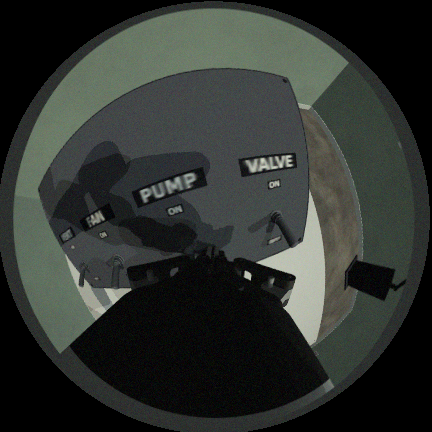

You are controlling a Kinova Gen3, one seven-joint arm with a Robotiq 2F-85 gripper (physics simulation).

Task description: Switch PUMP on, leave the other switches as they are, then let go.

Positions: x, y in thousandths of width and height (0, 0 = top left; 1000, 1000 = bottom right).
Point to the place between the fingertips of the gripper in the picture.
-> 492, 587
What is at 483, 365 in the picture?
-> A dark grey switch panel.
